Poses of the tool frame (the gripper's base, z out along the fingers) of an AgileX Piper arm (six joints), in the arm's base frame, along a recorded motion.
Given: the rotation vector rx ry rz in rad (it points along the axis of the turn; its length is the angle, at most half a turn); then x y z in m.
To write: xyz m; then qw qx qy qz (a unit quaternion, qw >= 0). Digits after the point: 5 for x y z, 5 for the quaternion.
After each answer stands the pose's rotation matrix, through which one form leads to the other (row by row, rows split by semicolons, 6 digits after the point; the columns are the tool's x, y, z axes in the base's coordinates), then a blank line. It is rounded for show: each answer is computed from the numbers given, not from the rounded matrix.
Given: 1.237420 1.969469 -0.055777 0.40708 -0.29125 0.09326
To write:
0.40708 -0.29125 0.09326 0.39631 0.48831 0.77718 -0.02201
-0.208998 0.776452 0.594510; 0.741561 0.522146 -0.421249; -0.637501 0.352825 -0.684914

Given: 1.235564 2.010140 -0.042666 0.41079 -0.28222 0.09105
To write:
0.41079 -0.28222 0.09105 0.38097 0.48408 0.78756 -0.01672
-0.241045 0.775221 0.583892; 0.749748 0.530768 -0.395176; -0.616260 0.342516 -0.709159

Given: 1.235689 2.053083 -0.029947 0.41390 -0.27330 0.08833
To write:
0.41390 -0.27330 0.08833 0.36401 0.48026 0.79794 -0.01164
-0.273696 0.774910 0.569741; 0.757963 0.538434 -0.368213; -0.592100 0.331064 -0.734720

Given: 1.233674 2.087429 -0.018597 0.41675 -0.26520 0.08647
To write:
0.41675 -0.26520 0.08647 0.35077 0.47645 0.80617 -0.00718
-0.299915 0.773230 0.558719; 0.763152 0.545895 -0.345829; -0.572407 0.322669 -0.753814

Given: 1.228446 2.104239 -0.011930 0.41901 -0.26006 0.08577
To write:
0.41901 -0.26006 0.08577 0.34524 0.47316 0.81050 -0.00460
-0.313851 0.770169 0.555282; 0.763823 0.552189 -0.334159; -0.563979 0.319261 -0.761577

